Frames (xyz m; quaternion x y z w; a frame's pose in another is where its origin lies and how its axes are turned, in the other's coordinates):
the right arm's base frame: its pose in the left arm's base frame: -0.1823 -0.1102 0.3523 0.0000 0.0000 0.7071 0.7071
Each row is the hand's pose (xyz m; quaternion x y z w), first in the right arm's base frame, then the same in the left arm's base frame.
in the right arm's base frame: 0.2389 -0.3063 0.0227 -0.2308 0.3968 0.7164 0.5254
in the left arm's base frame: 0.1240 0.1287 0.3750 0.4438 -0.1174 -0.8781 0.1351
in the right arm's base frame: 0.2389 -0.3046 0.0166 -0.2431 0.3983 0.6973 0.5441
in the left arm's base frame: 0.1223 0.1287 0.3689 0.4535 -0.1097 -0.8778 0.1083
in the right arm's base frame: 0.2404 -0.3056 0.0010 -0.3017 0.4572 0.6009 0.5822
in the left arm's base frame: 0.1233 0.1302 0.3533 0.5366 -0.1100 -0.8365 0.0132
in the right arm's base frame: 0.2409 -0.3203 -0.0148 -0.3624 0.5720 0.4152 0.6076
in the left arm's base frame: 0.1380 0.1307 0.3375 -0.6607 0.1482 0.7232 0.1360
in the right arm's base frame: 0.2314 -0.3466 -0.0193 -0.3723 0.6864 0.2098 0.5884
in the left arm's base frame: 0.1643 0.1212 0.3330 -0.7486 0.2221 0.5644 0.2677
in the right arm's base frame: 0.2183 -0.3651 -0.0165 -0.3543 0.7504 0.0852 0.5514
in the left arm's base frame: 0.1828 0.1081 0.3358 -0.7812 0.2801 0.4502 0.3297
